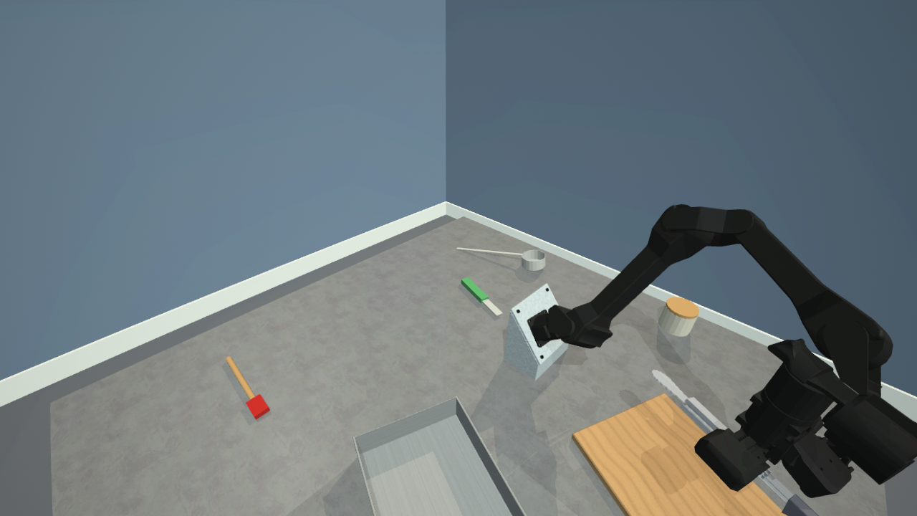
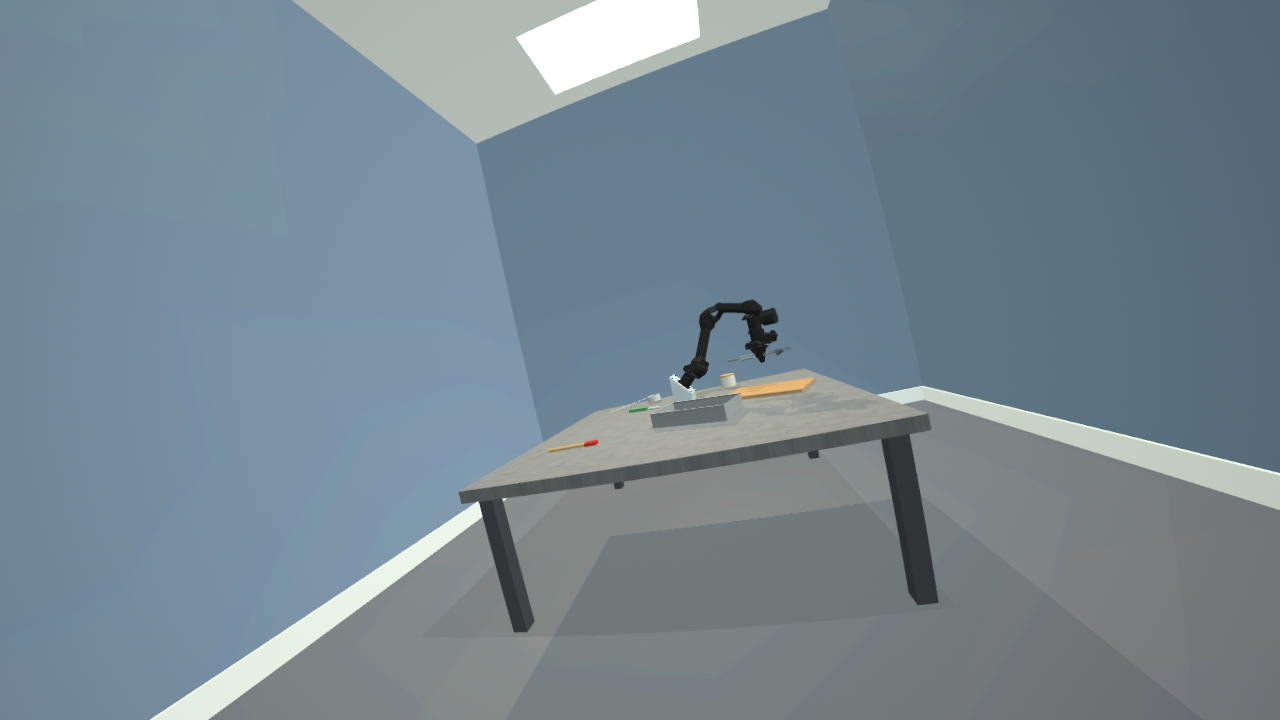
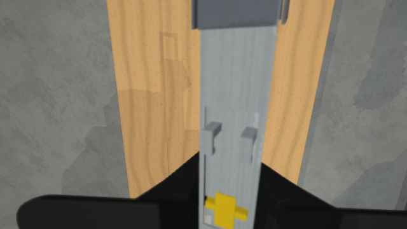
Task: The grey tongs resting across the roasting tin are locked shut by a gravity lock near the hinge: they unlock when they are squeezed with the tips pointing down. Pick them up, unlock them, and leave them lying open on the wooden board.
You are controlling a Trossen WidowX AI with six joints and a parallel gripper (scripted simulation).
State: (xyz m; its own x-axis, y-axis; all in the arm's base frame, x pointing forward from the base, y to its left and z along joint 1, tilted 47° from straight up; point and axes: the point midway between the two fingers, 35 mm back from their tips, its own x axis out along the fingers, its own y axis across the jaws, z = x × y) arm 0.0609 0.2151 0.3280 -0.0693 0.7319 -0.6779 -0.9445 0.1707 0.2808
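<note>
My gripper tip is 10 mm past the wooden board, 10 mm to the left of it and 130 mm above it. Also, from my gripper tip: wooden lid: 430 mm behind, 210 mm to the right, 100 mm below; yellow lock piece: 40 mm above; roasting tin: 310 mm ahead, 280 mm to the right, 100 mm below.
</note>
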